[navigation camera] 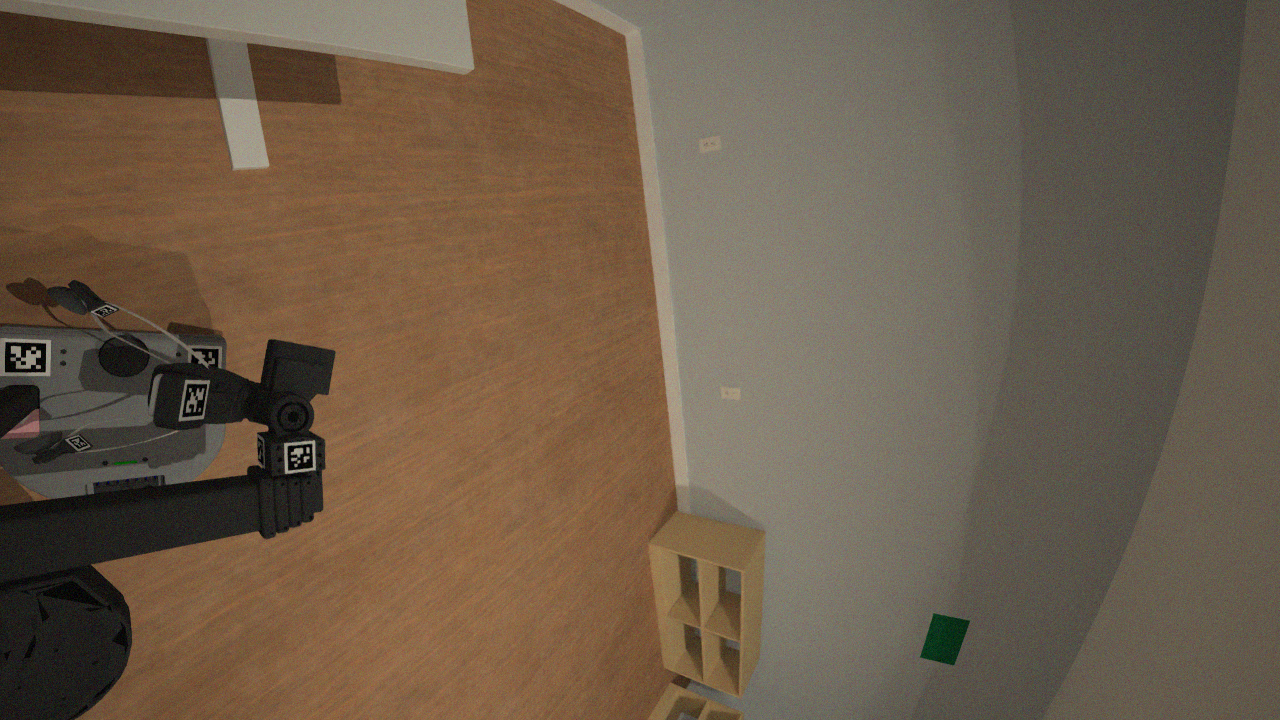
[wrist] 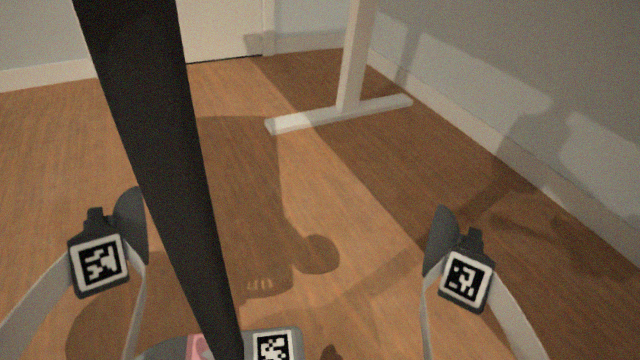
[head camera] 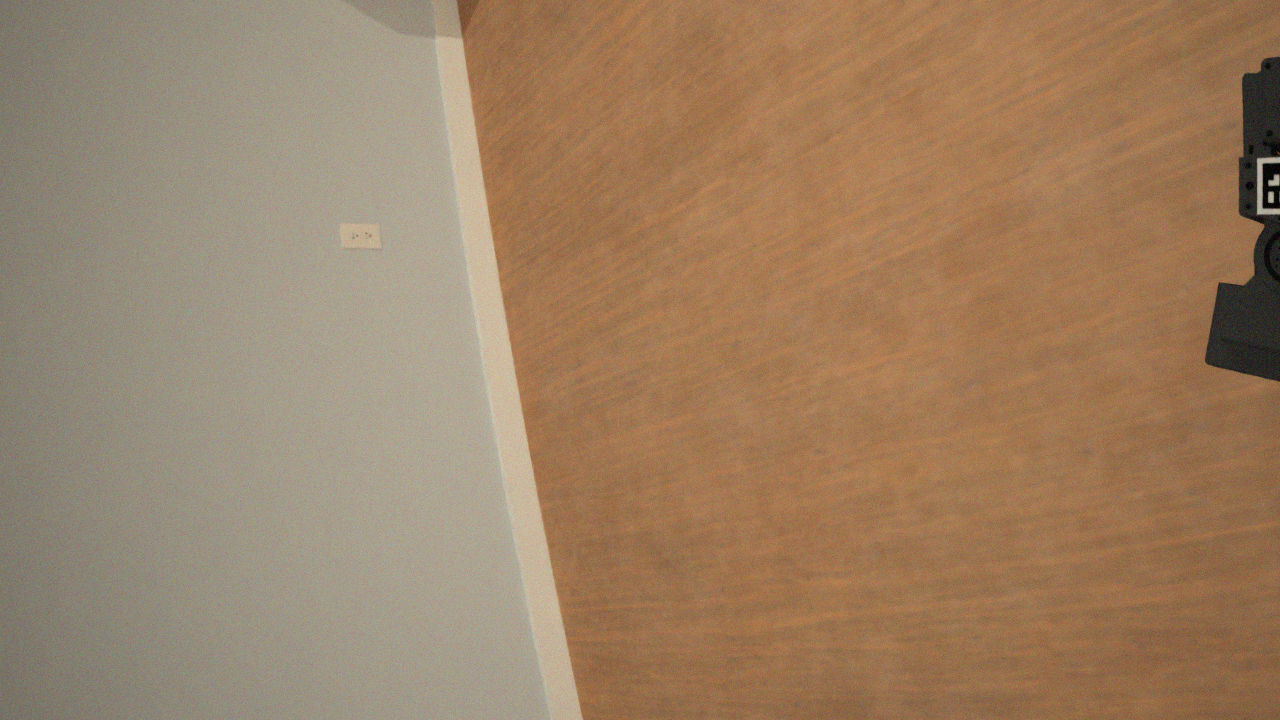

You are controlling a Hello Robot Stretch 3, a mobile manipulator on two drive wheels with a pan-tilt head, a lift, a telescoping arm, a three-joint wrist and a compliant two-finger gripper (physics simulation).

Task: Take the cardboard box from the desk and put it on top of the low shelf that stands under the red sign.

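Where they show: gripper, between the fingertips: (navigation camera: 34,367) (wrist: 291,222); robot's base, origin of its link: (navigation camera: 125,354).
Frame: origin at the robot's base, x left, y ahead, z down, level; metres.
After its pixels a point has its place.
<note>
The cardboard box and the red sign do not show in these views. My gripper (navigation camera: 55,371) @[x 0.074, y 0.010, z -0.539 m] (wrist: 291,222) @[x 0.074, y 0.010, z -0.539 m] is open and empty, folded back over my base, its fingers wide apart. Part of the white desk (navigation camera: 358,34) @[x -0.174, y 0.421, z -0.720 m] shows at the top left of the navigation view, beyond the gripper. A white desk leg (wrist: 352,65) @[x 1.055, y 0.337, z -0.228 m] stands ahead of the fingers in the wrist view. A low wooden shelf (navigation camera: 716,535) @[x -2.416, y -0.995, z -0.348 m] stands against the wall, lower right in the navigation view, in line with a green sign (navigation camera: 945,638) @[x -2.771, y -1.498, z -1.754 m]. Part of a second wooden shelf (navigation camera: 664,707) @[x -2.520, y -2.540, z -0.065 m] shows at the bottom edge.
A long wall with outlets (navigation camera: 730,393) @[x -2.295, y -0.121, z -0.401 m] (head camera: 360,236) @[x -2.295, y -0.119, z -0.401 m] runs beside the wooden floor (head camera: 850,358) @[x -1.028, y 0.130, z 0.000 m] (navigation camera: 492,313) @[x -1.001, y 0.173, z 0.000 m]. The dark arm (navigation camera: 134,523) @[x -0.010, y -0.099, z -0.774 m] lies across the lower left of the navigation view. A pale door (wrist: 220,30) @[x 1.642, y -0.194, z -0.157 m] is at the back in the wrist view.
</note>
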